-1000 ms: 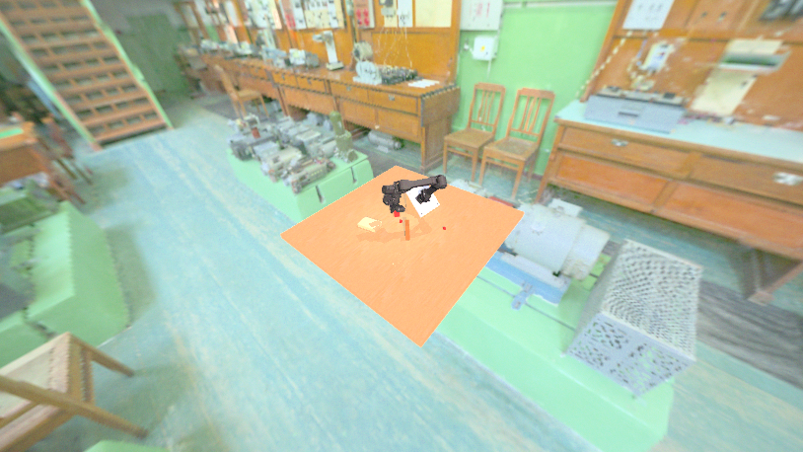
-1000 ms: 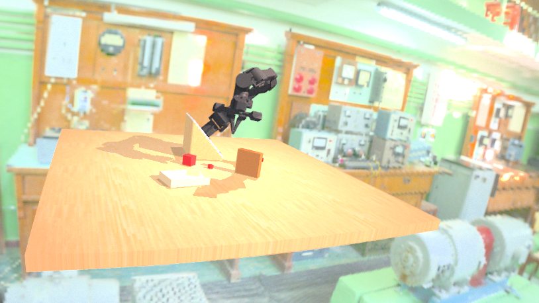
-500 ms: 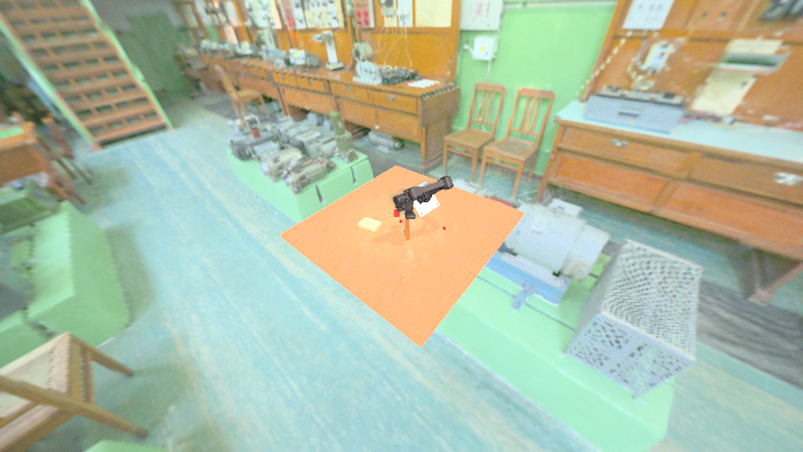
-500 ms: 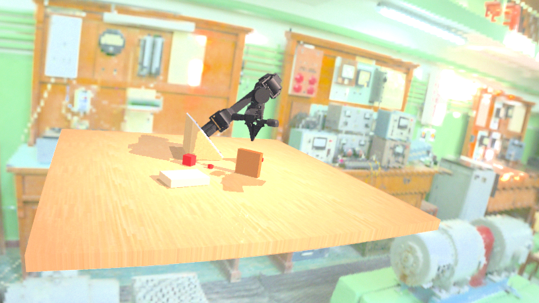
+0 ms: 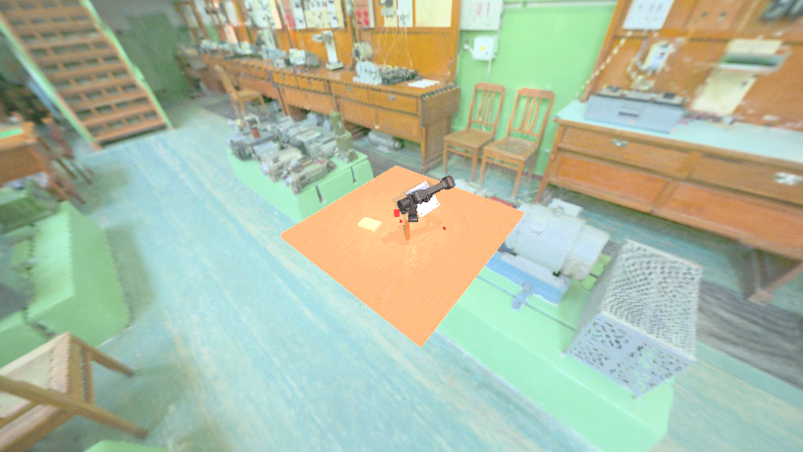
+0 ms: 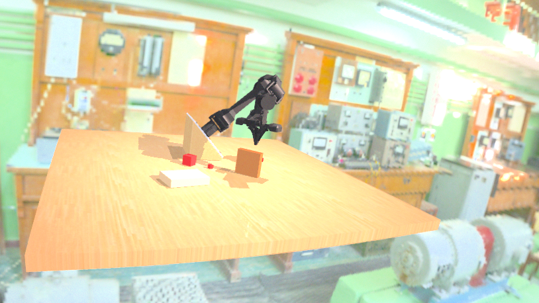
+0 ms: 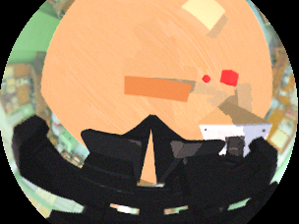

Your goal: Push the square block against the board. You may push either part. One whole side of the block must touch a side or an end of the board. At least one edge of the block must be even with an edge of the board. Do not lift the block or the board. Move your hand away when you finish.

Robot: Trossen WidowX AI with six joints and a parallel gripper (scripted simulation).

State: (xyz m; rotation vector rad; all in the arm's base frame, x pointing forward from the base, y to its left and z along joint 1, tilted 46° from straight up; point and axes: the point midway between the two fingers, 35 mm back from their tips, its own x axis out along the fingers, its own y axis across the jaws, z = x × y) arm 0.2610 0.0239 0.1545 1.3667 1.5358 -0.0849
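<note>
Right now my gripper tip is 20 mm short of the orange square block, 30 mm to the left of it and 70 mm above it. The rest, counted from my gripper tip: cream board (90 mm ahead, 320 mm to the right, 110 mm below); red cube (120 mm behind, 240 mm to the right, 100 mm below).
</note>
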